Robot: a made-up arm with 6 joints.
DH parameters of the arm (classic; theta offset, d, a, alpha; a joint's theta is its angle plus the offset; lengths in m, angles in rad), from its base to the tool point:
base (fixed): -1.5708 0.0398 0 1.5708
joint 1: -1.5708 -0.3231 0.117 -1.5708
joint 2: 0 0.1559 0.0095 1.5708
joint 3: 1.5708 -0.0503 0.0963 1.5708
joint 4: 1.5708 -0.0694 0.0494 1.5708
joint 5: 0 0.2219 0.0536 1.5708
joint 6: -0.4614 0 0.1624 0
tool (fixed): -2.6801 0.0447 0 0
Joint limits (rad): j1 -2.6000..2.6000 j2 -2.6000..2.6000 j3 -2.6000..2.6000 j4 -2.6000..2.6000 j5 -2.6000..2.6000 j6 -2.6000..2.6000
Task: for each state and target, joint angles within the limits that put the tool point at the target. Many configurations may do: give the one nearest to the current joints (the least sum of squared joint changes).
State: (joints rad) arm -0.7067 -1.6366 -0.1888 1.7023 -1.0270 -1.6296
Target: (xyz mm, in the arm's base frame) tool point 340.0 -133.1 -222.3
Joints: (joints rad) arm -0.8187 -1.6331 -0.3136 1.4797 -0.9976 -1.7061
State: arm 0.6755 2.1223 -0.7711 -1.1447 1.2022 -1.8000
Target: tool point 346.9 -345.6 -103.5
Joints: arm -0.3467 2.1443 -0.7021 -1.0788 1.1942 -1.4850
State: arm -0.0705 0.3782 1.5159 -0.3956 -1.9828 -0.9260
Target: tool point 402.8 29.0 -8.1
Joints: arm 0.0737 0.2013 2.0679 -0.4210 -1.8761 -0.9264
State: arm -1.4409 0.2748 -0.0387 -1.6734 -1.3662 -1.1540
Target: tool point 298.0 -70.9 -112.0
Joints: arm -1.5715 0.7432 0.5155 -1.9134 -1.6046 -0.9606
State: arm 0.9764 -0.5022 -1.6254 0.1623 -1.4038 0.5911
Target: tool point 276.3 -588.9 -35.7
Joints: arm 0.8061 -0.2332 -1.8311 0.0780 -1.6046 0.2839
